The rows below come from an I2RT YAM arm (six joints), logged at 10 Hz.
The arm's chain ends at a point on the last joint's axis. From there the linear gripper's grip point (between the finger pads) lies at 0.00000 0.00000 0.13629 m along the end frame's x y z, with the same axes.
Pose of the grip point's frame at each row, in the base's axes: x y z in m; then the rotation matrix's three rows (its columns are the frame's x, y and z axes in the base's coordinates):
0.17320, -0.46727, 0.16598; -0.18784, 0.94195, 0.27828; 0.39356, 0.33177, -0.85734; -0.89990, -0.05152, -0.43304
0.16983, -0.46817, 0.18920; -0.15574, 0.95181, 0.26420; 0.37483, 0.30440, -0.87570; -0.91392, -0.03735, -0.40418
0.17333, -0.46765, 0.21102; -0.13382, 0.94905, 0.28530; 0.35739, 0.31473, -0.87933; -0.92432, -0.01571, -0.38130
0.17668, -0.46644, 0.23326; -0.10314, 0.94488, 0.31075; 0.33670, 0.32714, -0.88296; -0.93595, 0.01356, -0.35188
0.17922, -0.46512, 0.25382; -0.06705, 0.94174, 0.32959; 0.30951, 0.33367, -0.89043; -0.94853, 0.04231, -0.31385
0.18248, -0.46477, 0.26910; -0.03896, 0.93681, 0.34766; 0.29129, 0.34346, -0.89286; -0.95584, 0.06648, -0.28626
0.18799, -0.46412, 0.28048; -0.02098, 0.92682, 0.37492; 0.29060, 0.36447, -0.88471; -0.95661, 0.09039, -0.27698
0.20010, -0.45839, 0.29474; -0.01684, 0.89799, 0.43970; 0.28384, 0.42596, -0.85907; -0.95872, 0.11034, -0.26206
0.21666, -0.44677, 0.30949; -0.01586, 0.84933, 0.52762; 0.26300, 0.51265, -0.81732; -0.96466, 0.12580, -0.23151
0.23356, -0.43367, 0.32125; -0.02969, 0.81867, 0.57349; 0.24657, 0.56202, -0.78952; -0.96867, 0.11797, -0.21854
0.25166, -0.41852, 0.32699; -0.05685, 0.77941, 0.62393; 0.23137, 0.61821, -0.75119; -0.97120, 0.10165, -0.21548
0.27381, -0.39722, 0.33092; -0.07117, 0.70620, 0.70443; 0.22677, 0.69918, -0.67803; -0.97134, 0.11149, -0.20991
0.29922, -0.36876, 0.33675; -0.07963, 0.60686, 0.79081; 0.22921, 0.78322, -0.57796; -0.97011, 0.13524, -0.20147
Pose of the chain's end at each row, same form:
0.13527, -0.35042, 0.22500; -0.18784, 0.94195, 0.27828; 0.39356, 0.33177, -0.85734; -0.89990, -0.05152, -0.43304
0.13382, -0.34882, 0.24429; -0.15574, 0.95181, 0.26420; 0.37483, 0.30440, -0.87570; -0.91392, -0.03735, -0.40418
0.13445, -0.34781, 0.26299; -0.13382, 0.94905, 0.28530; 0.35739, 0.31473, -0.87933; -0.92432, -0.01571, -0.38130
0.13433, -0.34610, 0.28122; -0.10314, 0.94488, 0.31075; 0.33670, 0.32714, -0.88296; -0.93595, 0.01356, -0.35188
0.13430, -0.34376, 0.29659; -0.06705, 0.94174, 0.32959; 0.30951, 0.33367, -0.89043; -0.94853, 0.04231, -0.31385
0.13510, -0.34308, 0.30811; -0.03896, 0.93681, 0.34766; 0.29129, 0.34346, -0.89286; -0.95584, 0.06648, -0.28626
0.13689, -0.34354, 0.31823; -0.02098, 0.92682, 0.37492; 0.29060, 0.36447, -0.88471; -0.95661, 0.09039, -0.27698
0.14017, -0.34131, 0.33046; -0.01684, 0.89799, 0.43970; 0.28384, 0.42596, -0.85907; -0.95872, 0.11034, -0.26206
0.14475, -0.33538, 0.34104; -0.01586, 0.84933, 0.52762; 0.26300, 0.51265, -0.81732; -0.96466, 0.12580, -0.23151
0.15540, -0.32607, 0.35103; -0.02969, 0.81867, 0.57349; 0.24657, 0.56202, -0.78952; -0.96867, 0.11797, -0.21854
0.16662, -0.31614, 0.35636; -0.05685, 0.77941, 0.62393; 0.23137, 0.61821, -0.75119; -0.97120, 0.10165, -0.21548
0.17780, -0.30481, 0.35953; -0.07117, 0.70620, 0.70443; 0.22677, 0.69918, -0.67803; -0.97134, 0.11149, -0.20991
0.19144, -0.28999, 0.36421; -0.07963, 0.60686, 0.79081; 0.22921, 0.78322, -0.57796; -0.97011, 0.13524, -0.20147

